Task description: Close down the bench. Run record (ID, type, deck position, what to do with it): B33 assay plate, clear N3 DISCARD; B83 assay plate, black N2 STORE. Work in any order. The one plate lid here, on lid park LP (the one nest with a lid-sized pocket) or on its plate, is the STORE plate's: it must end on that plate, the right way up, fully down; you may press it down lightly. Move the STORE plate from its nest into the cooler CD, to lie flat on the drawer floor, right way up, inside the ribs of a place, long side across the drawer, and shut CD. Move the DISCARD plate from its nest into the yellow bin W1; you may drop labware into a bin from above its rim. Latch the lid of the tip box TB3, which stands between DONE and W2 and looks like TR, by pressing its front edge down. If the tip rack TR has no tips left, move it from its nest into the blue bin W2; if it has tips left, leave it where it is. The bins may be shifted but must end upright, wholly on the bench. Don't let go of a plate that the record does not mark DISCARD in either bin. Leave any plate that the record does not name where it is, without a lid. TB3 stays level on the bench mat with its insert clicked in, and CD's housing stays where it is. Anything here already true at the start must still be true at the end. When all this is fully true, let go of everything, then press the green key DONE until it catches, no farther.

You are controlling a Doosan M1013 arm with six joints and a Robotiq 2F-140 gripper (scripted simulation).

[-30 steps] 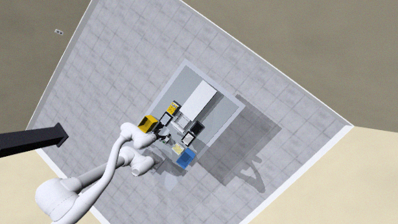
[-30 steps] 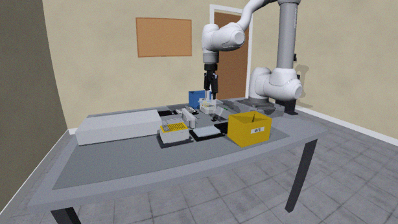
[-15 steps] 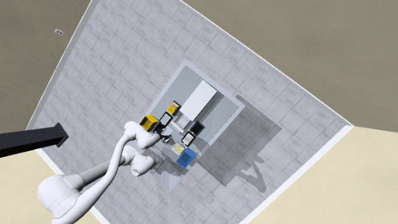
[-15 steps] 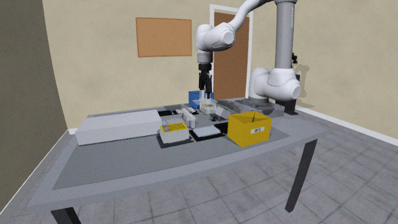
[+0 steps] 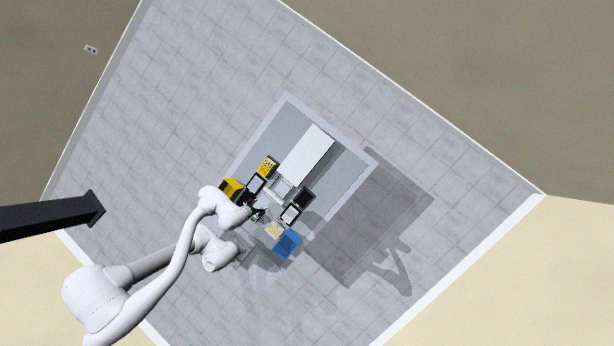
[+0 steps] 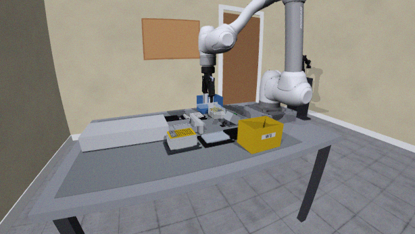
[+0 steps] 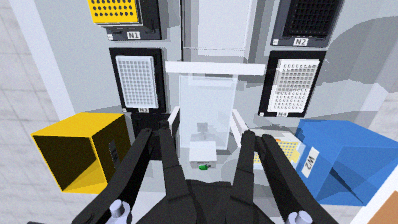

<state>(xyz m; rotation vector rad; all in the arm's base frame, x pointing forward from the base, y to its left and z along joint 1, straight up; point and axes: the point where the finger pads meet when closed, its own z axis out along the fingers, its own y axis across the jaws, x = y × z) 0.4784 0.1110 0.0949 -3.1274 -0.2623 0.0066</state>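
My gripper is now 240 mm short of the black plate, 170 mm to the left of it and 150 mm above it. Round my hand: see-through plate lid 20 mm below; N3 label 160 mm to the left, 150 mm below, 80 mm behind; green key 190 mm behind, 100 mm below, 40 mm to the right.
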